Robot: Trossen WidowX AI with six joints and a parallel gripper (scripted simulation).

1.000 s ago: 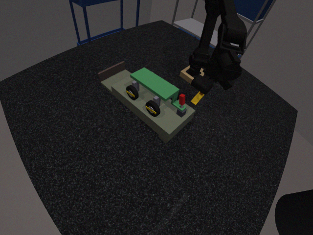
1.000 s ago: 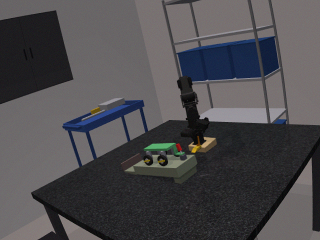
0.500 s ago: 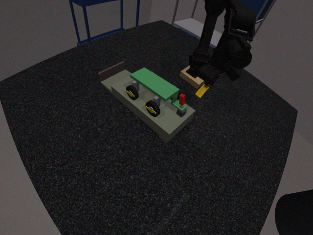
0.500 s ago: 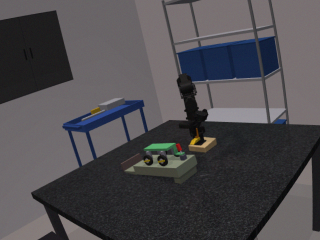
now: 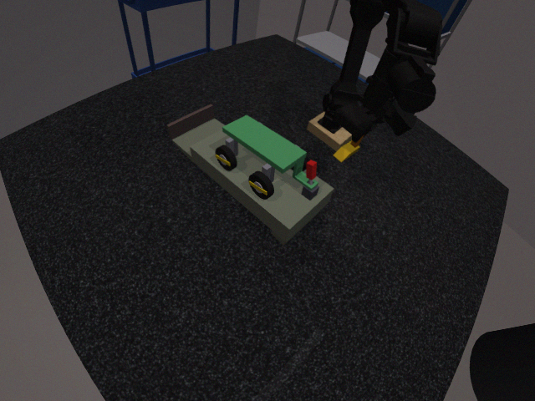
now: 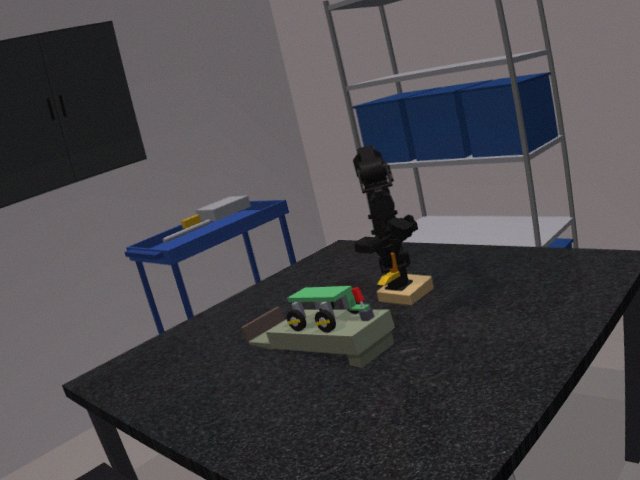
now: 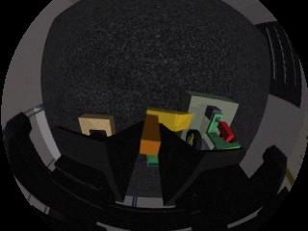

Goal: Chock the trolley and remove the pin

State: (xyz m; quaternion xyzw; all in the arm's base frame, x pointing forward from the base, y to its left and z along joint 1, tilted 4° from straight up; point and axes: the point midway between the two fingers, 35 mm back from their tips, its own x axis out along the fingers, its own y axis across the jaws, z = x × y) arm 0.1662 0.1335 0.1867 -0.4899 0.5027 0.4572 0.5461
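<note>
Now: the yellow chock 20 mm ahead of my gripper tip and 10 mm below it. Round my gripper tip: red-headed stop pin 130 mm ahead, 10 mm to the right, 40 mm below; then green tray 20 mm ahead, 220 mm to the right, 180 mm below; then trolley 150 mm ahead, 130 mm to the right, 60 mm below.
</note>
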